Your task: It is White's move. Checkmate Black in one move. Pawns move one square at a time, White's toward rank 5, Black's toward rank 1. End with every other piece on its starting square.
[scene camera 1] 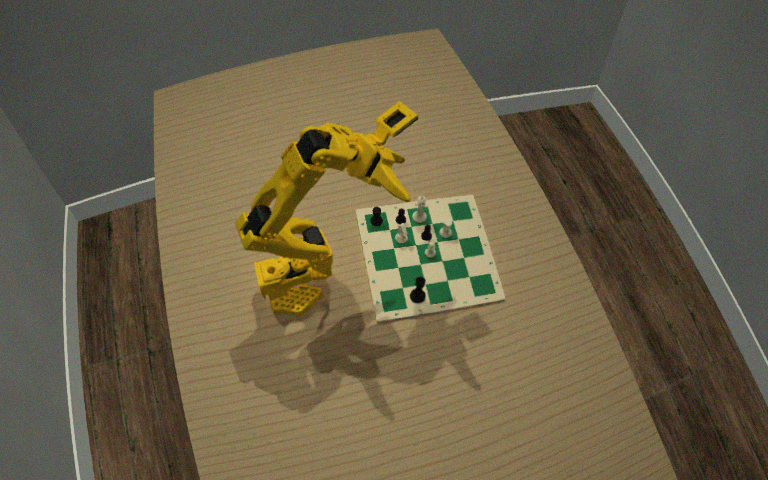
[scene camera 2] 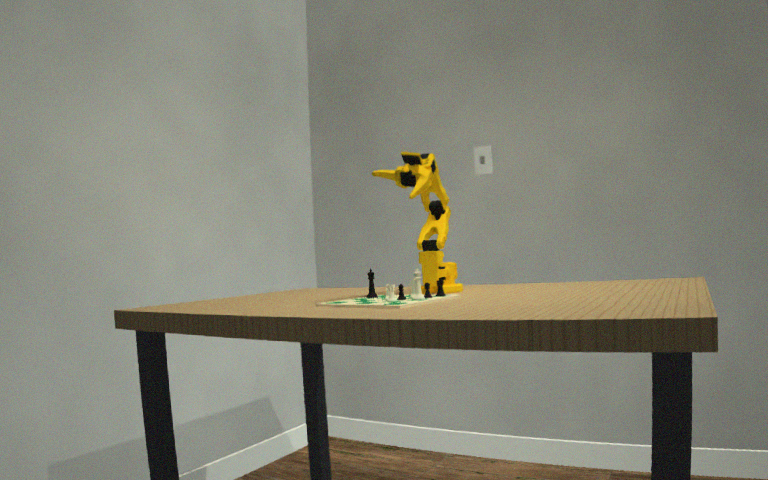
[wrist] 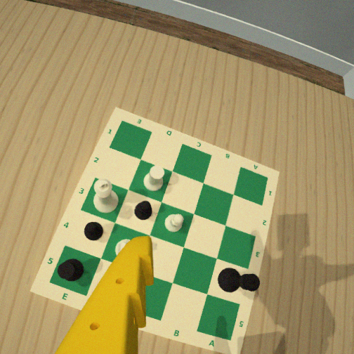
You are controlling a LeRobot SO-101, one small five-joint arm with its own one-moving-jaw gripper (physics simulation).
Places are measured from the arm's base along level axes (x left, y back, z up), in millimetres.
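Pixels of known places: hand at its tool point: (scene camera 1: 402,161) (scene camera 2: 409,196); arm's base at its link origin: (scene camera 1: 303,284).
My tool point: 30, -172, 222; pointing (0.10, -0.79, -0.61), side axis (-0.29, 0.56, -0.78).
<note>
Ahead of a thing's pixels: the offset from my tool point to its top centre, as dx, dy, dz. Level surfaces: height alone.
My gripper (scene camera 1: 405,179) (scene camera 2: 393,185) is fully open and empty, high above the board's E side; the wrist view shows one notched jaw (wrist: 117,295). The white king {+37, -56, -152} (scene camera 1: 419,210) (scene camera 2: 417,285) (wrist: 105,200) stands on E3, a white rook {-7, -89, -183} (scene camera 1: 446,229) (wrist: 153,179) on D2, a white pawn {-38, -49, -184} (scene camera 1: 430,250) (wrist: 173,222) on C3. A white piece {+4, -12, -176} (scene camera 1: 401,233) (wrist: 121,247) on D4 is partly hidden by the jaw. Black pawns stand on D3 and E4. A flat-topped black piece {+51, +18, -183} (scene camera 1: 376,216) (wrist: 70,270) stands on E5, the black king {-108, -2, -152} (scene camera 1: 417,291) (scene camera 2: 371,285) (wrist: 229,280) on A4. All stand upright.
The green and cream board {dz -222} (scene camera 1: 370,310) (wrist: 45,289) lies on the wooden table {dz -222} (scene camera 1: 254,424) (scene camera 2: 543,300), beside the arm's base (scene camera 1: 294,277). The arm's shadow falls on the table near the board's A side. A grey wall stands behind the table.
</note>
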